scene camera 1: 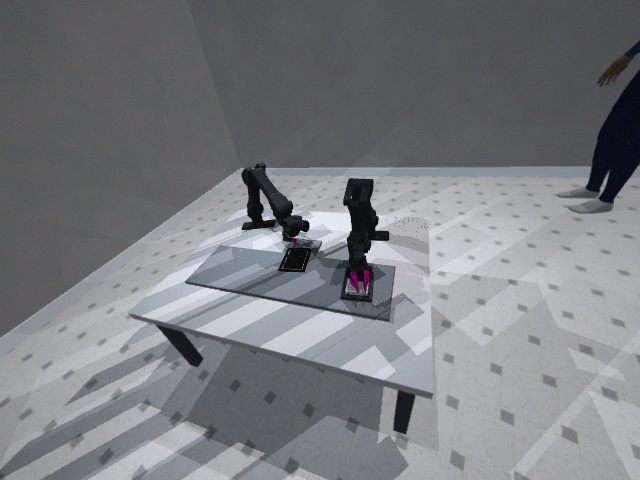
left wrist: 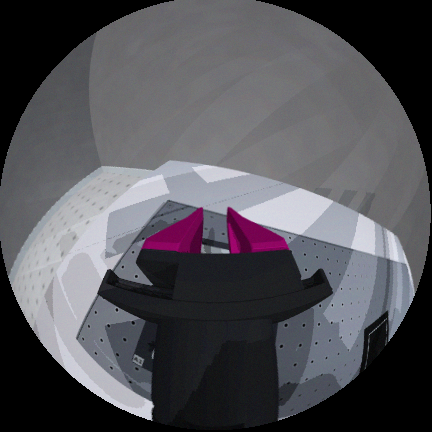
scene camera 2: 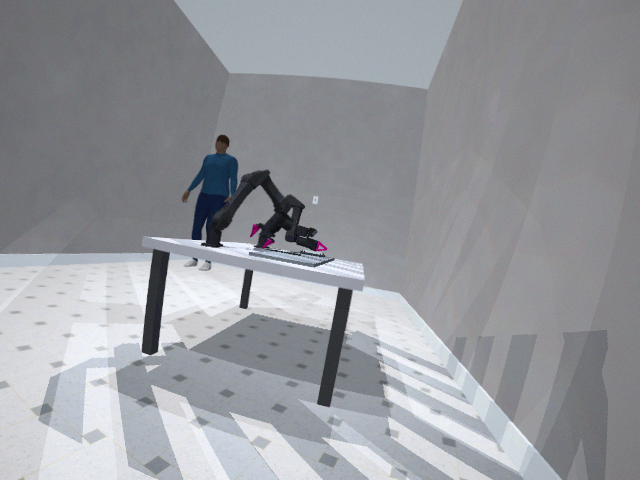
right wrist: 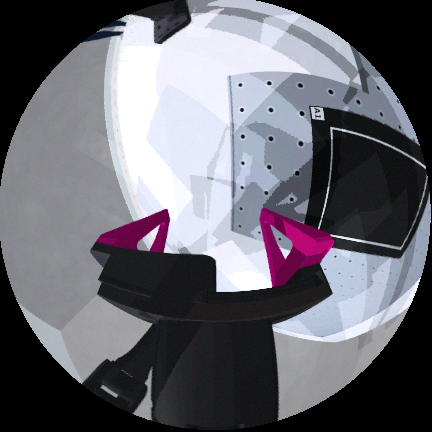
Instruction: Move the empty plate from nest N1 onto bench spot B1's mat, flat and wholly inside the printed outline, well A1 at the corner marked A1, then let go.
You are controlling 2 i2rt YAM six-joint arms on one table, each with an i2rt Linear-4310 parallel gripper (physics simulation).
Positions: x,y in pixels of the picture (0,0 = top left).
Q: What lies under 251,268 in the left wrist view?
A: The left gripper.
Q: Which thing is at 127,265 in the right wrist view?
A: The right gripper.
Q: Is the left gripper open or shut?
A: Part open.
